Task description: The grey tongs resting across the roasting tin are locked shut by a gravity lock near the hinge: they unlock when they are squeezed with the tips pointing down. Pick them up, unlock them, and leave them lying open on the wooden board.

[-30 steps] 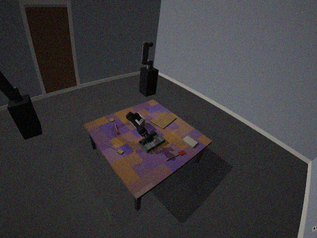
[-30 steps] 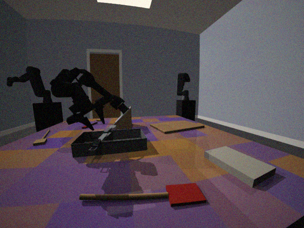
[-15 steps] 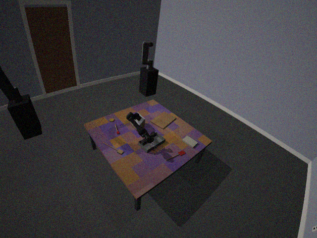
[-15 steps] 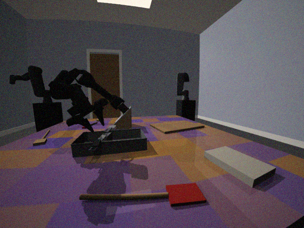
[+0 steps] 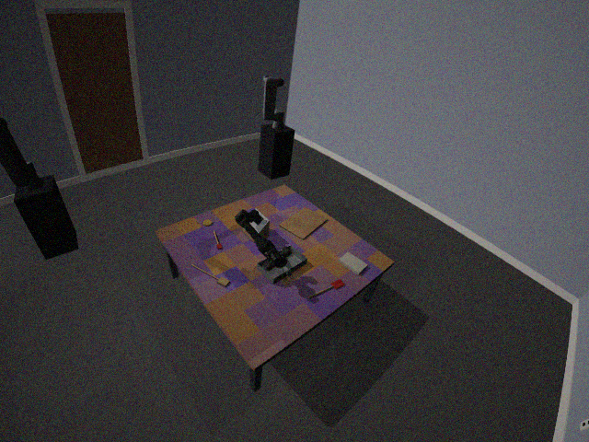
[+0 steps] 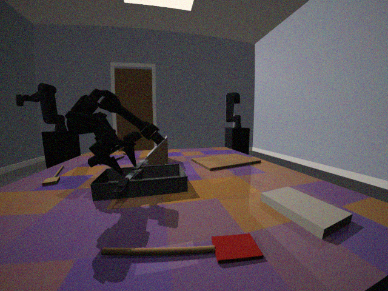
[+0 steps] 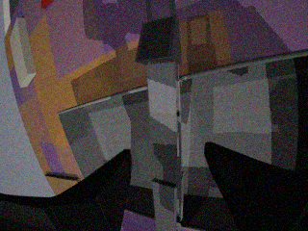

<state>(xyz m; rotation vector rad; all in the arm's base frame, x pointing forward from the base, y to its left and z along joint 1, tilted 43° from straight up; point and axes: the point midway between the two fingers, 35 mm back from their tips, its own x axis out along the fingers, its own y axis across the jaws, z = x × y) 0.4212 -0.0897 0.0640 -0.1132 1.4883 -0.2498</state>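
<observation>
Now: gripper tip 5 cm above the roasting tin, 4 cm to the right of it and 4 cm past it. Round my gripper tip: wooden board 48 cm to the left, 33 cm behind, 7 cm below; white block 48 cm to the left, 22 cm ahead, 7 cm below; red spatula 28 cm ahead, 18 cm to the left, 7 cm below.
</observation>
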